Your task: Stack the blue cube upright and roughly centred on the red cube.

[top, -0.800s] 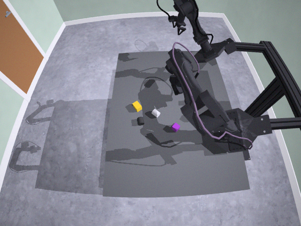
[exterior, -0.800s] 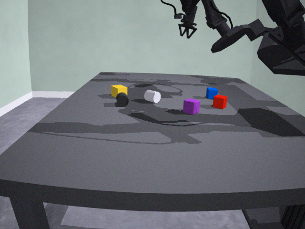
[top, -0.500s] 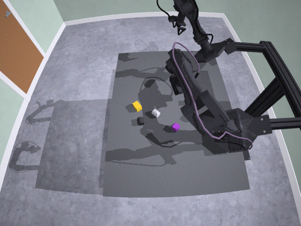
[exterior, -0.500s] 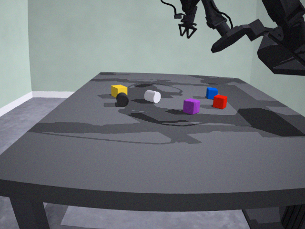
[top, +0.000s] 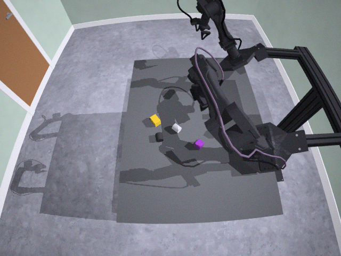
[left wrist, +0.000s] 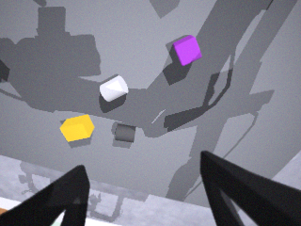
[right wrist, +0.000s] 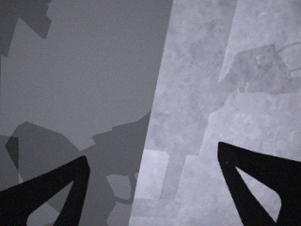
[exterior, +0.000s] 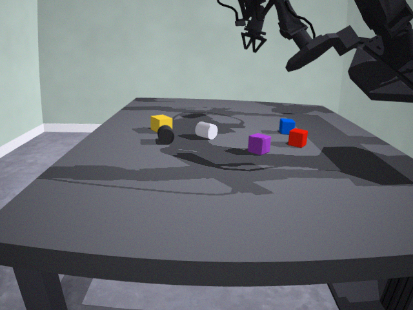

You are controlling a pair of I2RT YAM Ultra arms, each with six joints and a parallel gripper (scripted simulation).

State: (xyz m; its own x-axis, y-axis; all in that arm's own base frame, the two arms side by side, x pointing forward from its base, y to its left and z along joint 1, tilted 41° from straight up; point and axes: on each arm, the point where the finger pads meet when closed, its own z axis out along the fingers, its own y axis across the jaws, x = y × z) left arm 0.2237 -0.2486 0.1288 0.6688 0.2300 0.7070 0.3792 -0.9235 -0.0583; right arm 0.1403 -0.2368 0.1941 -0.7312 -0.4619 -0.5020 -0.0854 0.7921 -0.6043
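The blue cube lies 30 cm below my left hand, 14 cm behind it and 13 cm to the right of it. Round my left hand: purple cube: 30 cm below, 7 cm to the left, 2 cm behind; then white cylinder: 30 cm below, 10 cm ahead, 5 cm to the right; then red cube: 30 cm below, 14 cm behind.
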